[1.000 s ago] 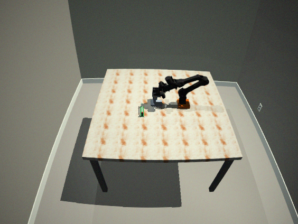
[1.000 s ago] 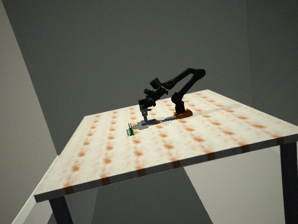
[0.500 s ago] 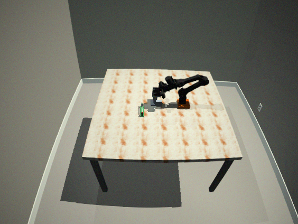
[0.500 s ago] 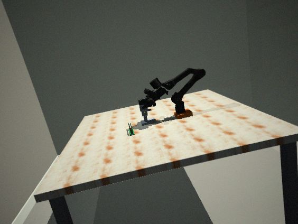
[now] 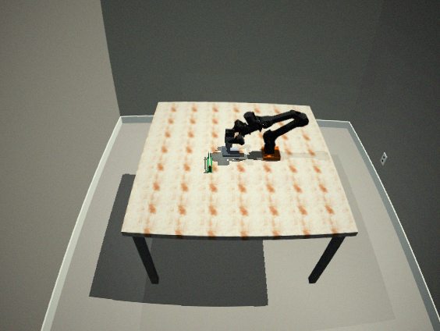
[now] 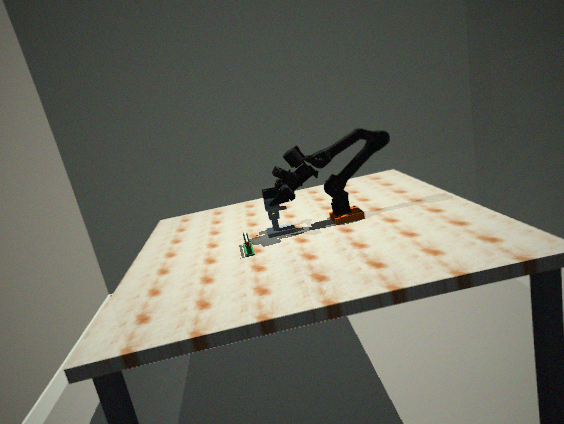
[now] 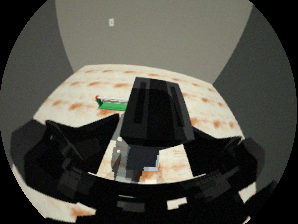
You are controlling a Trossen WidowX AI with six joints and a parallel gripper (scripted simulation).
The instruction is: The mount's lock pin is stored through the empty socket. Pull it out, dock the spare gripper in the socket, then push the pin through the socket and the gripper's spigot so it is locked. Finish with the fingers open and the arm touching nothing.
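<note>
Now: the spare gripper 1 cm behind my gripper tip. The rest, counted from my gripper tip: green holder 13 cm to the left, 10 cm below, 10 cm ahead; grey mount 8 cm below, 2 cm behind.
</note>
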